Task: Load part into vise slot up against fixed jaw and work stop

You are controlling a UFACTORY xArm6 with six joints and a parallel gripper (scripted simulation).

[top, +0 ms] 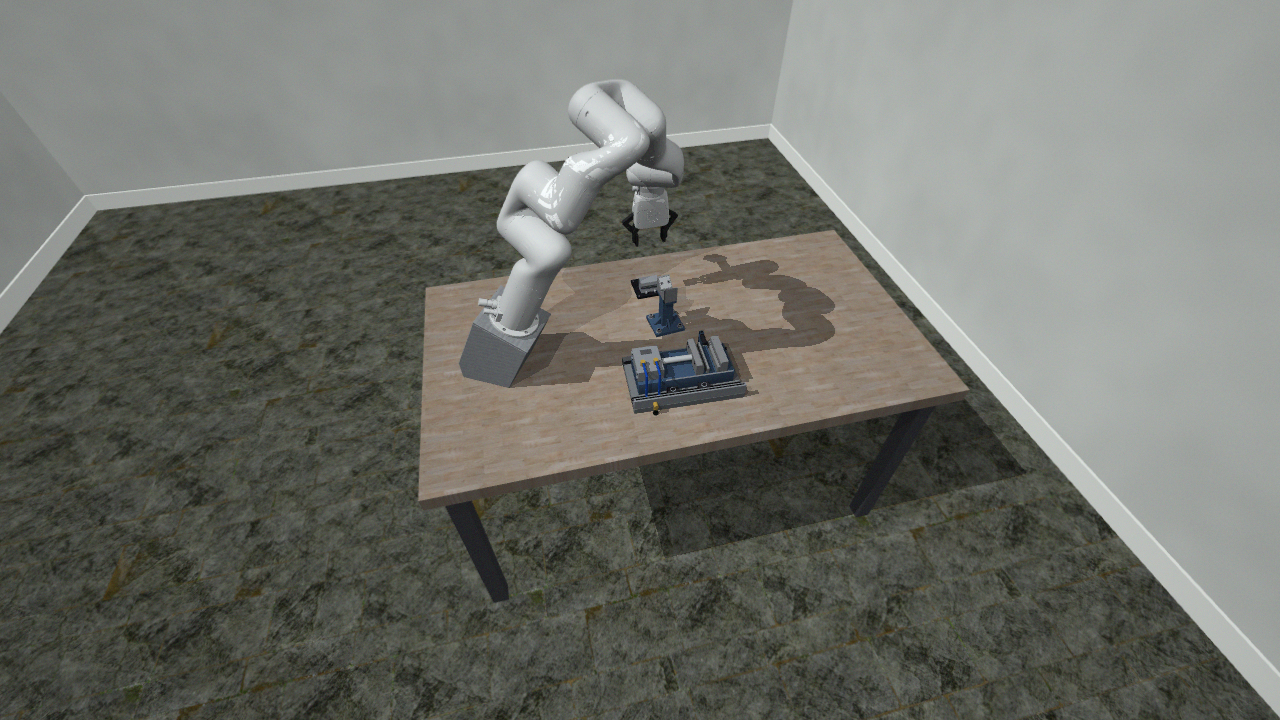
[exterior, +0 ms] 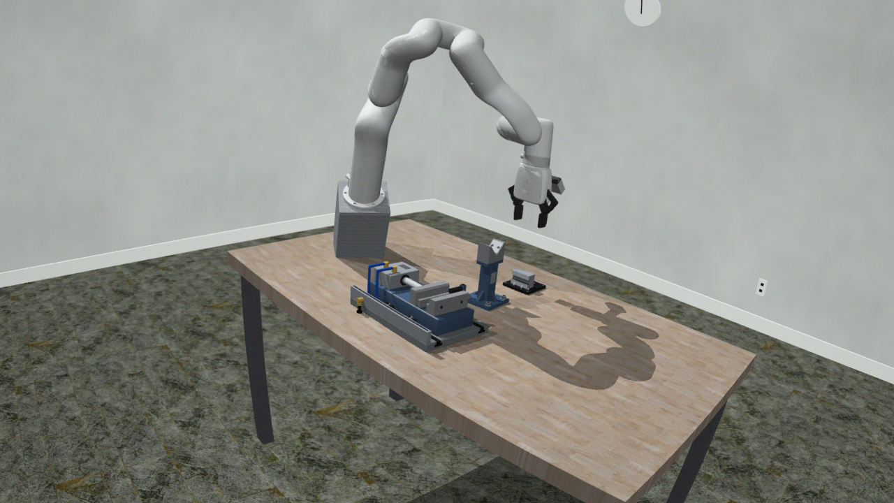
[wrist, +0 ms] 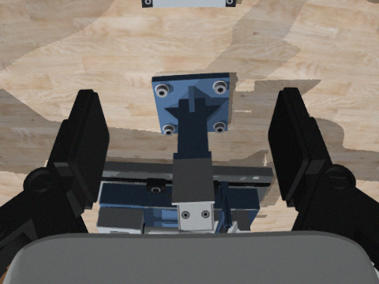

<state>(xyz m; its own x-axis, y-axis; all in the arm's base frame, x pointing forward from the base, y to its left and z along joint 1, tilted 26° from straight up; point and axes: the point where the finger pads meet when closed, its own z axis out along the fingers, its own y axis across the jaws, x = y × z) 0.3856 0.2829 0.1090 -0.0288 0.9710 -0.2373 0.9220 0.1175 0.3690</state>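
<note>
My gripper is now 17 cm above the grey block and 1 cm to the left of it. From my hand the other things lie so: dark work stop rod (34 cm to the right, 11 cm below, 7 cm ahead); blue v-block stand (16 cm to the right, 14 cm below, 1 cm ahead); black infeed plate (20 cm below, 1 cm to the left).
</note>
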